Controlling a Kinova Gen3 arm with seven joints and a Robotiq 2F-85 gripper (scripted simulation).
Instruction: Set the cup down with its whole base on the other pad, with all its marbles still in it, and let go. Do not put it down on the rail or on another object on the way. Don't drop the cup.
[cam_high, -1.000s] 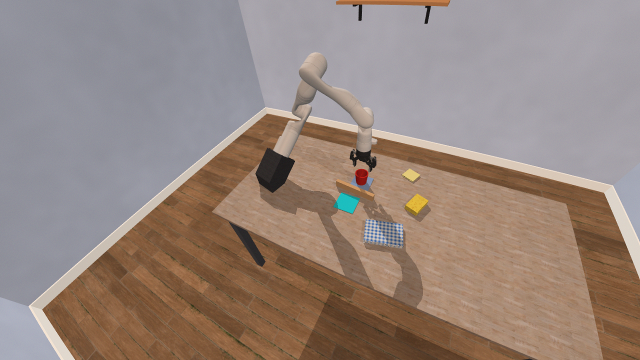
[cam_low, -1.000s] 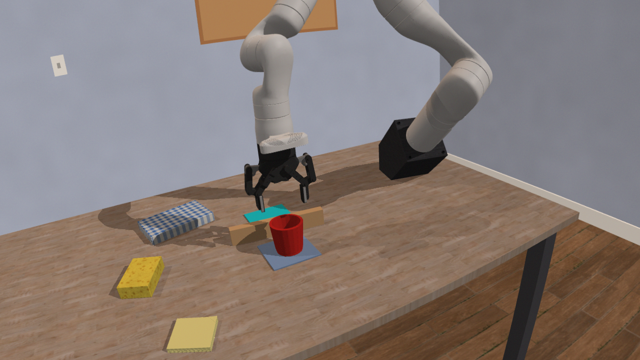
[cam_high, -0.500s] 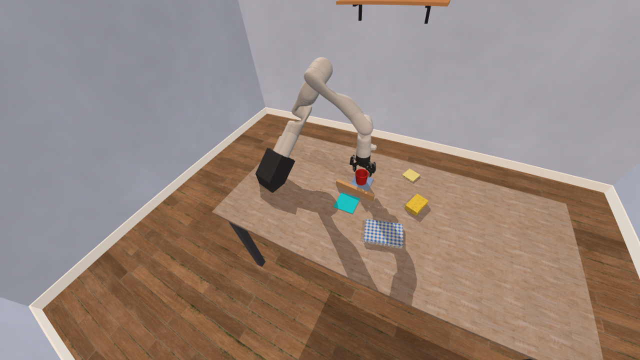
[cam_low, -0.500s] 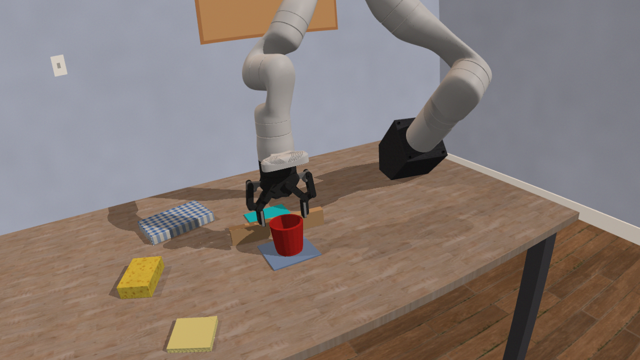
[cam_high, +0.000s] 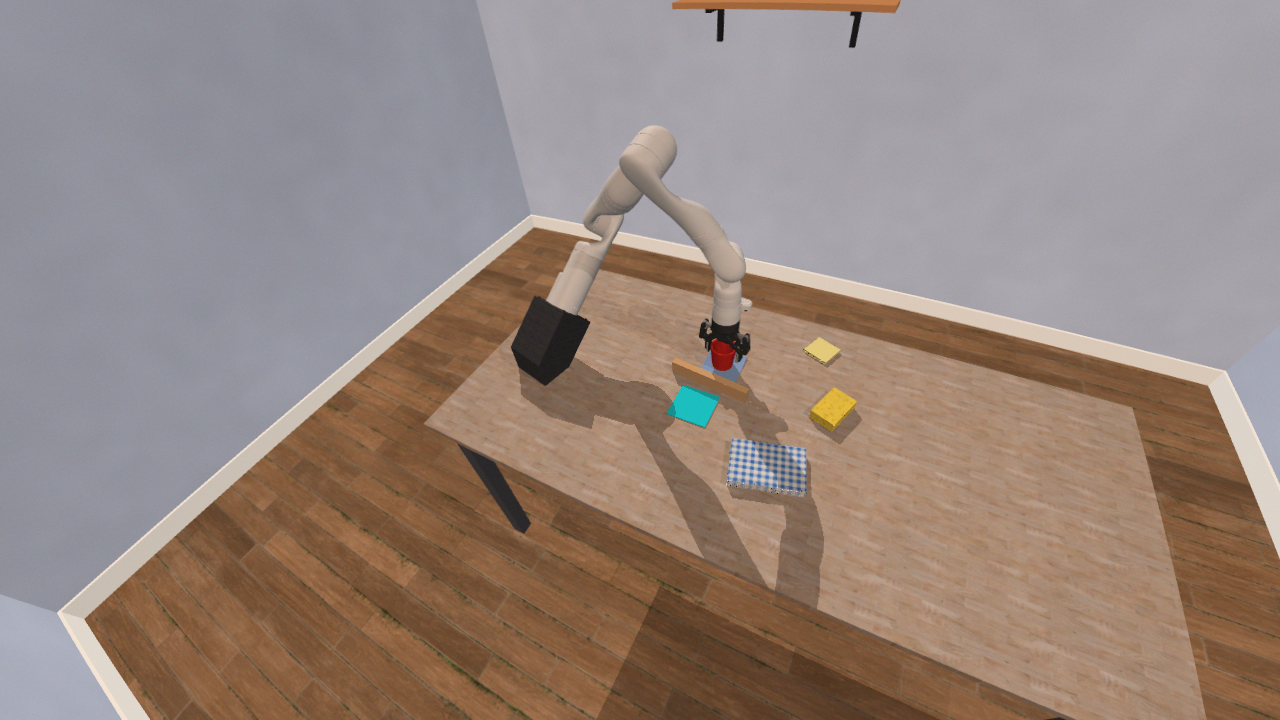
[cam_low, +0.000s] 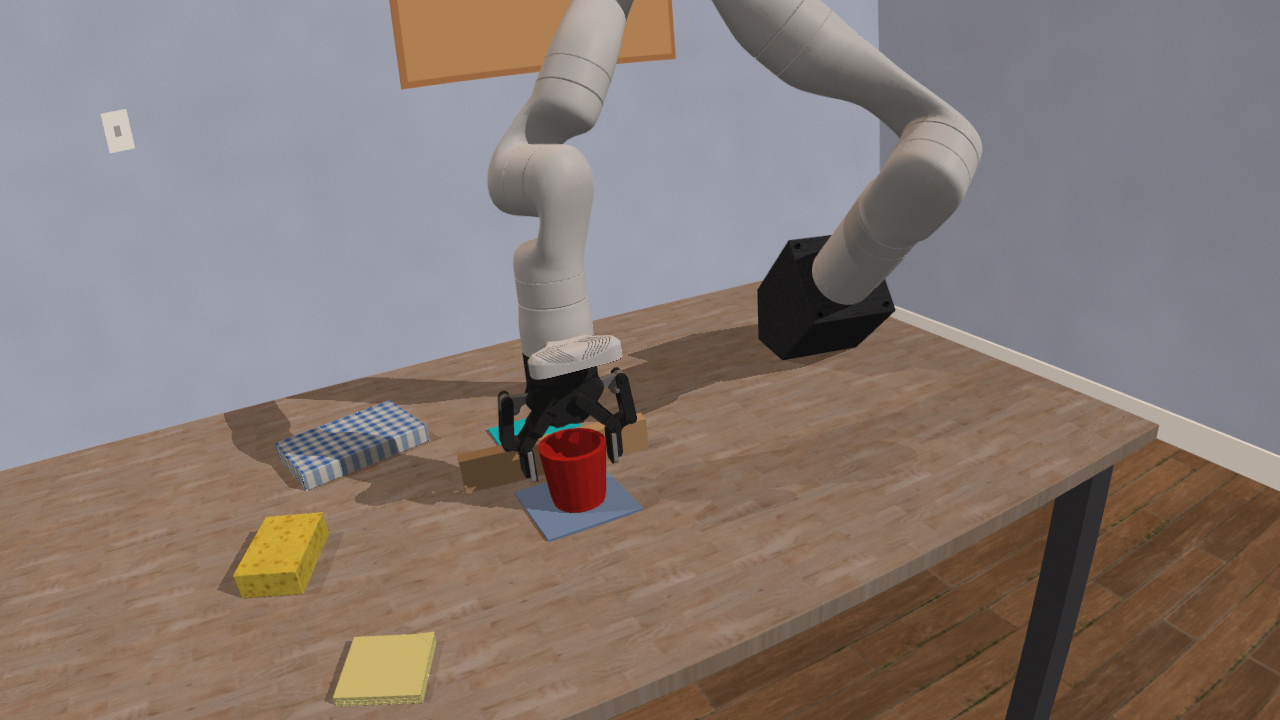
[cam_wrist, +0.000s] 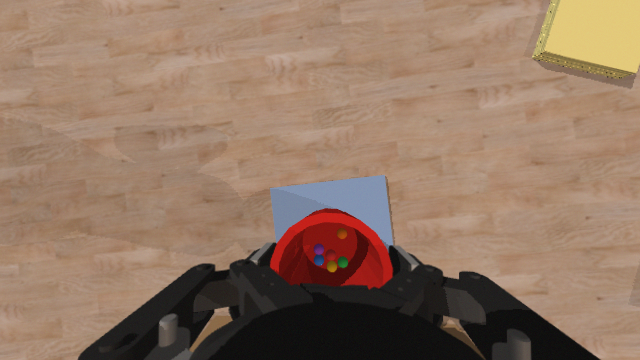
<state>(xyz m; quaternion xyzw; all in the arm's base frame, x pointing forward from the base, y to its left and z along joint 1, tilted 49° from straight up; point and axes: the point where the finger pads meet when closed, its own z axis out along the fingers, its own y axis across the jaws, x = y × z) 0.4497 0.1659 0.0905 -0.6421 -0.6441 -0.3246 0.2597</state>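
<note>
Now: the red cup 20 mm below my hand. Also, from my hand: teal pad: 10 mm ahead, 170 mm to the right, 60 mm below; then wooden rail: 10 mm ahead, 90 mm to the right, 40 mm below; then grey-blue pad: 60 mm below.
</note>
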